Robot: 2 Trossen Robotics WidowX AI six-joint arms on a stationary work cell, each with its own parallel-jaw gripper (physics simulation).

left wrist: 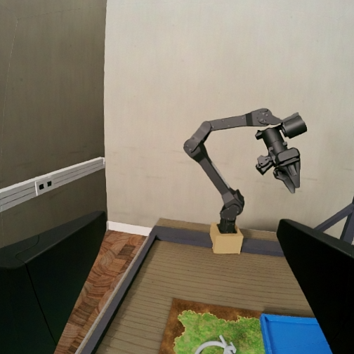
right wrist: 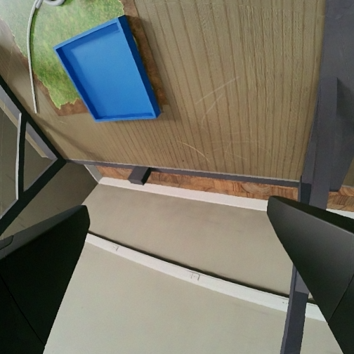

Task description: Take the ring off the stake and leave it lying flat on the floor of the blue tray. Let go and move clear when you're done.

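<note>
A pale grey ring (left wrist: 212,343) (right wrist: 56,3) shows in part at the bottom edge of the left wrist view and the top edge of the right wrist view. A grey piece beside it in the left wrist view looks like part of the stake (left wrist: 227,346); the thin long stake (right wrist: 30,60) runs down the right wrist view's left side. How they meet is cut off. The blue tray (left wrist: 295,336) (right wrist: 107,75) lies beside them, with no ring on its visible floor. My left gripper (left wrist: 194,223) is open and empty. My right gripper (right wrist: 179,209) is open and empty, held high.
A green and brown mat (left wrist: 187,330) (right wrist: 47,80) lies under the tray on the wooden table (left wrist: 200,275) (right wrist: 225,100). Dark frame bars (left wrist: 120,300) (right wrist: 225,176) edge the table. The other arm (left wrist: 215,175) stands on a tan block (left wrist: 226,245) across the table.
</note>
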